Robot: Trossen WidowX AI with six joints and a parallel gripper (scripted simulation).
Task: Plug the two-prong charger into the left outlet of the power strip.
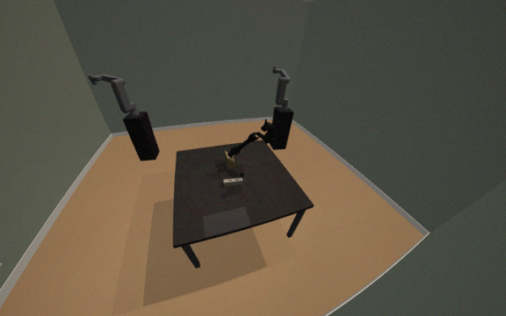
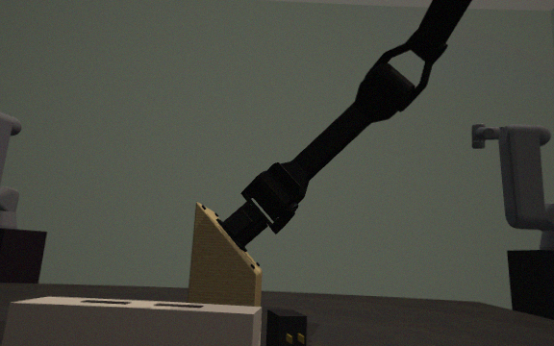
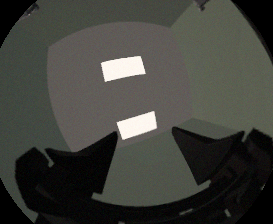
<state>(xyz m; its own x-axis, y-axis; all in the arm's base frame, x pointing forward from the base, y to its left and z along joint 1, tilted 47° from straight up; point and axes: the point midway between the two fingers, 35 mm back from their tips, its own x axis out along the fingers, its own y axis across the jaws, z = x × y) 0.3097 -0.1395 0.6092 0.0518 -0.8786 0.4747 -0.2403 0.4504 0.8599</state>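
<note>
Right now my gripper tip is 2 cm past the black two-prong charger, 22 cm to the left of it and 69 cm above it.
</note>
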